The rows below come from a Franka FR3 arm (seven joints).
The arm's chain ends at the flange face. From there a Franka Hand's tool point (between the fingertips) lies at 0.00 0.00 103.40 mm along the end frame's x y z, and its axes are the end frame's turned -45 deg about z.
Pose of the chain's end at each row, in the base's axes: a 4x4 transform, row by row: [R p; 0 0 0 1], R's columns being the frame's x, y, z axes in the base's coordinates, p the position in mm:
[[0.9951, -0.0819, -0.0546, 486.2], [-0.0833, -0.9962, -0.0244, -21.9], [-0.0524, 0.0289, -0.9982, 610.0], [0, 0, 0, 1]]
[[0.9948, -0.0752, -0.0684, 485.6], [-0.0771, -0.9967, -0.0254, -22.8], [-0.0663, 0.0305, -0.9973, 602.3], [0, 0, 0, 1]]
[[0.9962, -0.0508, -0.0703, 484.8], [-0.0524, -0.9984, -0.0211, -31.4], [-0.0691, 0.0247, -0.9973, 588.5], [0, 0, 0, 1]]
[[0.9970, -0.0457, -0.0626, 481.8], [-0.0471, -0.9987, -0.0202, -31.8], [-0.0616, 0.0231, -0.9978, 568.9], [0, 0, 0, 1]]
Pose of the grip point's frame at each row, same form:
[[0.7616, 0.6457, -0.0546, 480.6], [0.6455, -0.7633, -0.0244, -24.4], [-0.0575, -0.0166, -0.9982, 506.8], [0, 0, 0, 1]]
[[0.7566, 0.6503, -0.0684, 478.5], [0.6503, -0.7593, -0.0254, -25.4], [-0.0684, -0.0253, -0.9973, 499.2], [0, 0, 0, 1]]
[[0.7403, 0.6685, -0.0703, 477.5], [0.6689, -0.7430, -0.0211, -33.6], [-0.0663, -0.0314, -0.9973, 485.4], [0, 0, 0, 1]]
[[0.7373, 0.6727, -0.0626, 475.3], [0.6729, -0.7395, -0.0202, -33.9], [-0.0599, -0.0272, -0.9978, 465.7], [0, 0, 0, 1]]

